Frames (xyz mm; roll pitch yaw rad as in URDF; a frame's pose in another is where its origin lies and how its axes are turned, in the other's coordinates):
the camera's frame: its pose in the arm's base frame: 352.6 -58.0 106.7 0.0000 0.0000 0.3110
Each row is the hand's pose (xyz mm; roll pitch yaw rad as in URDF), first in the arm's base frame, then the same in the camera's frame.
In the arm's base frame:
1: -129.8 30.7 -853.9 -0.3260 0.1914 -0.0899
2: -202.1 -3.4 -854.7 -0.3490 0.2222 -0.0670
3: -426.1 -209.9 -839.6 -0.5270 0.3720 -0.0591
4: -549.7 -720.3 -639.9 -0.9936 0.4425 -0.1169
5: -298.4 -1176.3 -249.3 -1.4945 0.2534 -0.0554
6: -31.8 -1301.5 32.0 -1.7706 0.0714 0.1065
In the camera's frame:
1: -432.1 232.1 -960.6 -0.3260 0.1914 -0.4009
2: -511.4 221.7 -961.4 -0.3490 0.2222 -0.3780
3: -787.8 93.7 -946.3 -0.5270 0.3720 -0.3701
4: -1061.7 -354.4 -746.6 -0.9936 0.4425 -0.4279
5: -962.0 -865.4 -356.0 -1.4945 0.2534 -0.3664
6: -746.5 -1066.2 -74.7 -1.7706 0.0714 -0.2045

